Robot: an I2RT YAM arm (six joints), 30 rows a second.
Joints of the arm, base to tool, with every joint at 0 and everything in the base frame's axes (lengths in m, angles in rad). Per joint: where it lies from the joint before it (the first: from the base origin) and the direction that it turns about. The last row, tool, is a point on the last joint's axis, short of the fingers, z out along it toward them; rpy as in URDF.
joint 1: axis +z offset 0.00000 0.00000 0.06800
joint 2: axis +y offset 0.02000 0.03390 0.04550
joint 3: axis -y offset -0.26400 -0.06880 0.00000
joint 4: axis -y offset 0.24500 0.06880 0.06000
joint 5: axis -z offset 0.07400 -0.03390 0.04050
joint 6: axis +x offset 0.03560 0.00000 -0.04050
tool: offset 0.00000 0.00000 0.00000 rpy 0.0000 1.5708 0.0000
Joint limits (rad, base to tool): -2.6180..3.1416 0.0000..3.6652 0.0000..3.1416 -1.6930..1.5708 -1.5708..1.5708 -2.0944..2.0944
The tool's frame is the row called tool.
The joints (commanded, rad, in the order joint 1, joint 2, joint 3, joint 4, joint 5, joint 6), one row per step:
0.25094, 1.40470, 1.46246, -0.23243, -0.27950, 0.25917
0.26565, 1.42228, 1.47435, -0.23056, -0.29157, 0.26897
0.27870, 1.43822, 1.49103, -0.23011, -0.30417, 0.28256
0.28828, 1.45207, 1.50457, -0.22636, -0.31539, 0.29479
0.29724, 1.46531, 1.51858, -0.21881, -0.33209, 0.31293
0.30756, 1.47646, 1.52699, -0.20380, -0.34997, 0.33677
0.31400, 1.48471, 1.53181, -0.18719, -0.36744, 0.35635
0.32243, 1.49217, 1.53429, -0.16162, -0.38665, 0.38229
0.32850, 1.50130, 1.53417, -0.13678, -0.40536, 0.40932
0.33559, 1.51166, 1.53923, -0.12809, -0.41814, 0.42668
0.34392, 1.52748, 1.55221, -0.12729, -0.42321, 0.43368
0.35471, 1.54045, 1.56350, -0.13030, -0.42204, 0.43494
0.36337, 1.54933, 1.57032, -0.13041, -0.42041, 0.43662
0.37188, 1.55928, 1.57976, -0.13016, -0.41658, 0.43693
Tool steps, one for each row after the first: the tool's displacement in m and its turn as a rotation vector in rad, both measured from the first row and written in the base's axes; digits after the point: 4 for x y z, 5 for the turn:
0.0032, 0.0062, -0.0010, 0.00932, 0.00927, 0.02494
0.0056, 0.0118, -0.0001, 0.02301, 0.01594, 0.04812
0.0080, 0.0163, 0.0007, 0.03577, 0.01988, 0.06677
0.0101, 0.0207, 0.0021, 0.05532, 0.02289, 0.08942
0.0117, 0.0255, 0.0031, 0.08035, 0.02579, 0.11403
0.0131, 0.0289, 0.0039, 0.10171, 0.02573, 0.13534
0.0141, 0.0329, 0.0051, 0.12976, 0.02283, 0.16018
0.0160, 0.0365, 0.0047, 0.15690, 0.02578, 0.18214
0.0177, 0.0401, 0.0040, 0.17252, 0.03476, 0.19982
0.0206, 0.0445, 0.0033, 0.17786, 0.04225, 0.21202
0.0224, 0.0492, 0.0025, 0.17742, 0.04840, 0.22101
0.0235, 0.0529, 0.0018, 0.17789, 0.05211, 0.22760
0.0248, 0.0566, 0.0017, 0.17755, 0.05287, 0.23222

